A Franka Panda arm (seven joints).
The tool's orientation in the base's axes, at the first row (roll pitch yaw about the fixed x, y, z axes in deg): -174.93, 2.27, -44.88
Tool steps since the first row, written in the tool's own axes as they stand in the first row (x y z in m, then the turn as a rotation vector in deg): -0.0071, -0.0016, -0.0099, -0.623, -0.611, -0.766; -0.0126, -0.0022, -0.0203, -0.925, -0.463, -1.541; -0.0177, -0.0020, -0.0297, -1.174, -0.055, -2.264; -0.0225, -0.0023, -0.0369, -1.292, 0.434, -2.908; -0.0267, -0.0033, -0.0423, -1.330, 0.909, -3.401; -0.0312, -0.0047, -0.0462, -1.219, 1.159, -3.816; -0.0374, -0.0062, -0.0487, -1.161, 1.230, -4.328; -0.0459, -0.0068, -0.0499, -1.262, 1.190, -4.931; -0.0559, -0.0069, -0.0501, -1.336, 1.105, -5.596; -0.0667, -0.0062, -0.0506, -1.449, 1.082, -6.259; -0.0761, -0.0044, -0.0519, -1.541, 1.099, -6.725; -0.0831, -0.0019, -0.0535, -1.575, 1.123, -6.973; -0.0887, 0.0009, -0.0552, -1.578, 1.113, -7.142
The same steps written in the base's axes. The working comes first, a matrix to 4 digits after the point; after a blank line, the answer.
The tool's axes in the first row as the columns of a matrix, in the base's axes (used below as rounded here):
0.7080, -0.7053, 0.0344
-0.7051, -0.7033, 0.0905
-0.0396, -0.0883, -0.9953

-0.0042, 0.0052, 0.0103, -0.036, 0.800, 0.841; -0.0081, 0.0086, 0.0209, -0.381, 0.838, 1.611; -0.0121, 0.0112, 0.0304, -0.870, 0.662, 2.305; -0.0156, 0.0141, 0.0378, -1.321, 0.343, 2.907; -0.0180, 0.0173, 0.0434, -1.700, -0.009, 3.357; -0.0204, 0.0211, 0.0476, -1.812, -0.301, 3.744; -0.0238, 0.0263, 0.0505, -1.838, -0.438, 4.245; -0.0294, 0.0326, 0.0521, -1.902, -0.393, 4.853; -0.0364, 0.0397, 0.0527, -1.918, -0.342, 5.525; -0.0446, 0.0468, 0.0536, -2.004, -0.306, 6.191; -0.0526, 0.0521, 0.0551, -2.097, -0.295, 6.657; -0.0593, 0.0551, 0.0567, -2.147, -0.310, 6.903; -0.0653, 0.0569, 0.0584, -2.148, -0.316, 7.073
